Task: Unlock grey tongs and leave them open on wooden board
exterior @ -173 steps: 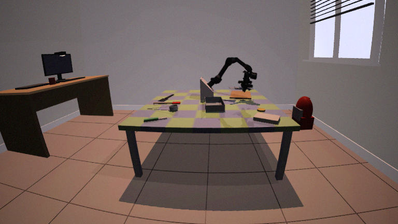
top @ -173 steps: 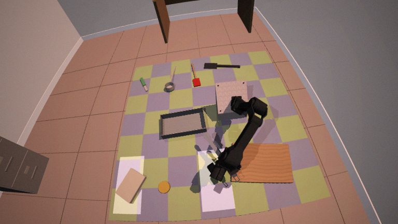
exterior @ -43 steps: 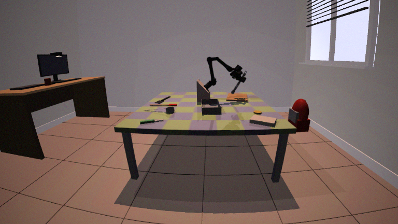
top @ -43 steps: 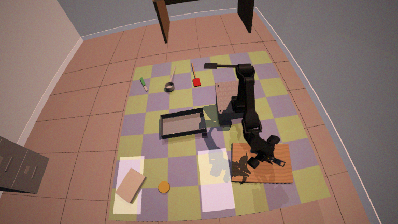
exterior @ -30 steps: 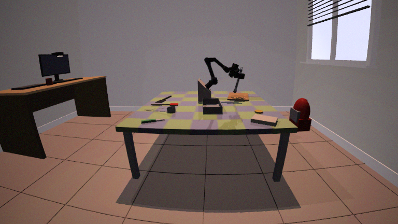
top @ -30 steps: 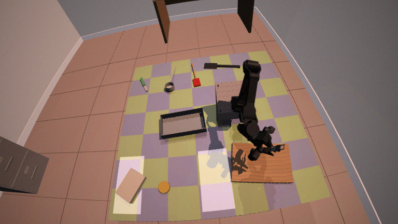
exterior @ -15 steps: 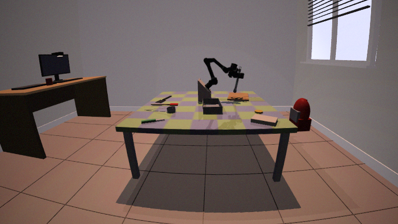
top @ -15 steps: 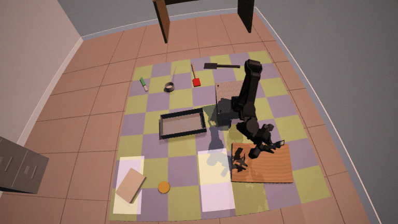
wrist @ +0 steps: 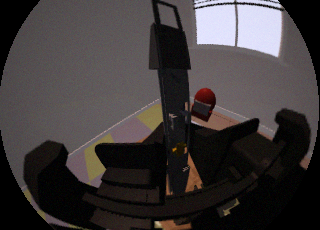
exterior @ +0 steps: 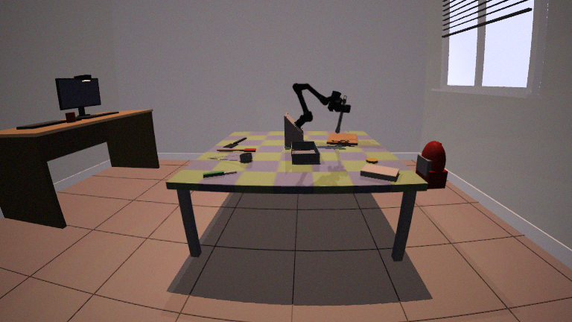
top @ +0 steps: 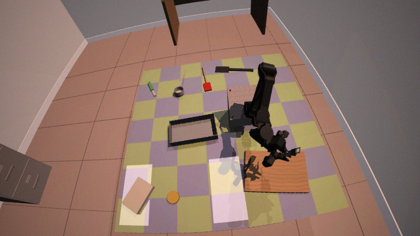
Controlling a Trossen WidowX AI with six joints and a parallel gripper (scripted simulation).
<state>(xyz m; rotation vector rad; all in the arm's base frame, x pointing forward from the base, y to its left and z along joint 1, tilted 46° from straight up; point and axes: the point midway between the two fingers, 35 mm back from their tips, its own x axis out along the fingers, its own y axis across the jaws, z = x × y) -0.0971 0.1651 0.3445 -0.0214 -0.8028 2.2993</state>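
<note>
Now: the wooden board 1 cm ahead of my gripper tip, 1 cm to the right of it and 23 cm below it. From my gripper tip the other things lie so: tan block (81 cm ahead, 11 cm to the left, 23 cm below); then orange disc (60 cm ahead, 11 cm to the left, 23 cm below); then roasting tin (50 cm ahead, 31 cm to the right, 21 cm below).
</note>
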